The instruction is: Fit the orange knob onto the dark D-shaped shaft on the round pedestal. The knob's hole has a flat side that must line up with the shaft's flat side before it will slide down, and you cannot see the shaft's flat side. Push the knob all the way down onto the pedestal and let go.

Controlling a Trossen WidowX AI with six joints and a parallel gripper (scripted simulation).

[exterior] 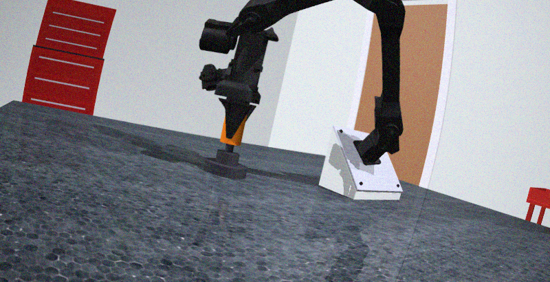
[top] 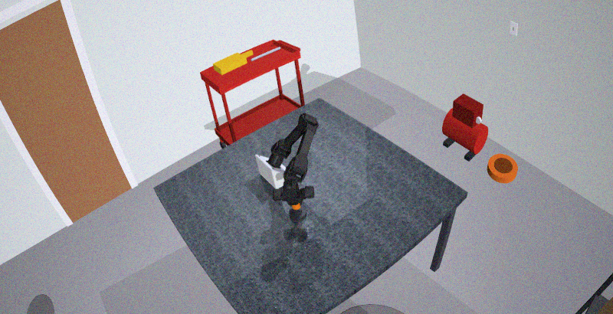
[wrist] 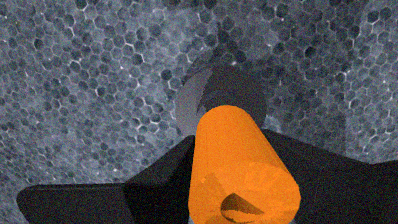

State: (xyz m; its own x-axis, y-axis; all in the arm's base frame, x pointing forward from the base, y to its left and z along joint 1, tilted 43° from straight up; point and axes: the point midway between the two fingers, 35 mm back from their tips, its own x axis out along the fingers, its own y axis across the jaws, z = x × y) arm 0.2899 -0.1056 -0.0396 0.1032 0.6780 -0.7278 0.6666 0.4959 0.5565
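Right now my gripper tip is 4 cm above the pedestal. Also, from my gripper tip: orange knob (2 cm above).
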